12 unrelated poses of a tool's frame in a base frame.
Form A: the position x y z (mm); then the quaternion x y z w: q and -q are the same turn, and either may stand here.
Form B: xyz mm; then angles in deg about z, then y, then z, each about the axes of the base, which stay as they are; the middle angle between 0 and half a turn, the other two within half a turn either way. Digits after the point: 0 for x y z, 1 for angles.
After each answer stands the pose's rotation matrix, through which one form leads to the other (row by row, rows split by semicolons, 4 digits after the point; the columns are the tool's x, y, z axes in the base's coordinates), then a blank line. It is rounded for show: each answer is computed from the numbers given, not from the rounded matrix.
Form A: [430 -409 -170 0.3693 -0.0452 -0.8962 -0.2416]
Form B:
[430 -409 -170 -8.1 43.7 157.9]
-0.6105 -0.4664 -0.6401; 0.3997 -0.8792 0.2595; -0.6838 -0.0974 0.7231

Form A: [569 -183 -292 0.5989 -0.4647 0.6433 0.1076]
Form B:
[569 -183 -292 -151.7 98.6 -47.3]
-0.2595 -0.6950 0.6705; -0.4182 -0.5450 -0.7267; 0.8705 -0.4690 -0.1492

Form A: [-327 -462 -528 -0.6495 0.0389 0.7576 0.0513]
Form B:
[-327 -462 -528 -0.4 81.2 172.7]
-0.1510 -0.1283 -0.9802; 0.0272 -0.9917 0.1256; -0.9882 -0.0077 0.1532

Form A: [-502 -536 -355 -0.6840 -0.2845 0.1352 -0.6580]
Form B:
[-502 -536 -355 55.8 95.6 -79.0]
0.8016 0.5671 0.1894; 0.2113 0.0278 -0.9770; -0.5593 0.8232 -0.0975

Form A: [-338 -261 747 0.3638 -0.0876 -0.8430 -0.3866]
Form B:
[-338 -261 747 -11.1 43.9 141.8]
-0.4365 -0.7155 -0.5456; 0.5880 -0.6858 0.4289; -0.6810 -0.1336 0.7200

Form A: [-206 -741 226 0.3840 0.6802 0.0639 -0.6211]
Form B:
[-206 -741 226 -156.4 102.7 144.7]
0.0665 0.6018 -0.7959; 0.4430 0.6969 0.5639; 0.8940 -0.3901 -0.2203

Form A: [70 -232 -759 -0.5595 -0.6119 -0.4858 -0.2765]
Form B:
[70 -232 -759 102.8 112.0 17.9]
-0.2209 0.4161 0.8821; 0.9534 -0.0982 0.2851; 0.2052 0.9040 -0.3750

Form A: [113 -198 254 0.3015 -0.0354 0.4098 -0.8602]
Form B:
[113 -198 254 -108.8 35.3 57.8]
0.6616 0.6836 0.3080; -0.7263 0.4823 0.4897; 0.1862 -0.5477 0.8157

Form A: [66 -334 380 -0.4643 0.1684 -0.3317 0.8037]
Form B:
[66 -334 380 -92.5 59.2 47.6]
0.7232 0.3768 0.5788; -0.6896 0.3487 0.6347; 0.0373 -0.8581 0.5121

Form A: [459 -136 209 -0.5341 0.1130 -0.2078 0.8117]
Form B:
[459 -136 209 -92.4 66.2 63.7]
0.8881 0.2166 0.4054; -0.4580 0.3432 0.8200; 0.0385 -0.9140 0.4040

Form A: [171 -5 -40 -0.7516 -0.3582 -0.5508 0.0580]
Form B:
[171 -5 -40 160.5 112.7 31.5]
0.1366 0.6024 0.7864; 0.4746 -0.7366 0.4818; 0.8696 0.3074 -0.3865

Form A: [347 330 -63 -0.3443 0.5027 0.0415 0.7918]
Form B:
[347 330 -63 -31.4 75.1 37.4]
0.4911 -0.4119 0.7676; -0.2805 0.7595 0.5870; -0.8247 -0.5036 0.2574

